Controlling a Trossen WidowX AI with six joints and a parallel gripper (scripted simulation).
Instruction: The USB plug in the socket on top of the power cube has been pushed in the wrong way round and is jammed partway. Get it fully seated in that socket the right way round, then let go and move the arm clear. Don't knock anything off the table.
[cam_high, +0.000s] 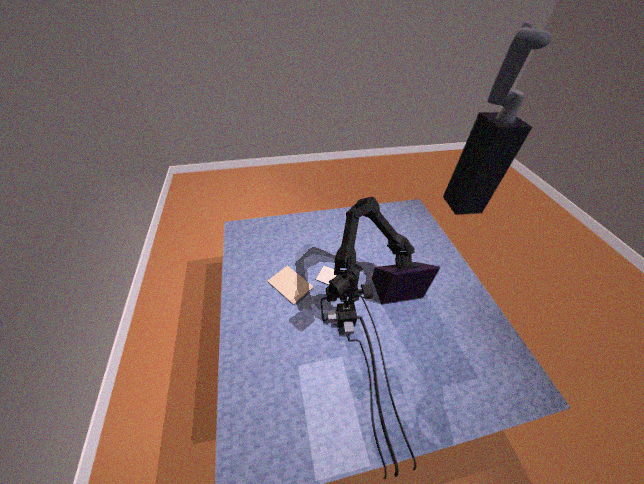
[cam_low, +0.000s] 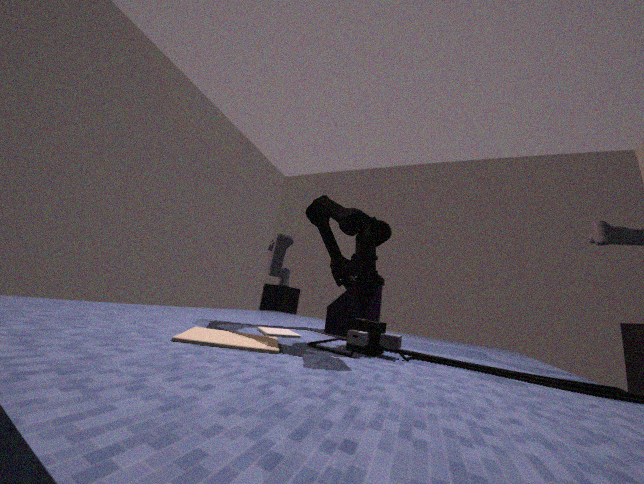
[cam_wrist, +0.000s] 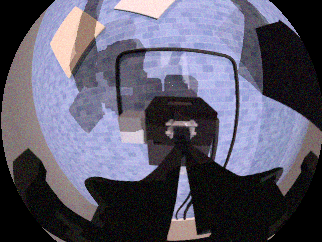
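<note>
Right now my gripper tip is 20 mm above the USB plug. Also, from my gripper tip: tan card (240 mm ahead, 200 mm to the right, 100 mm below).
</note>
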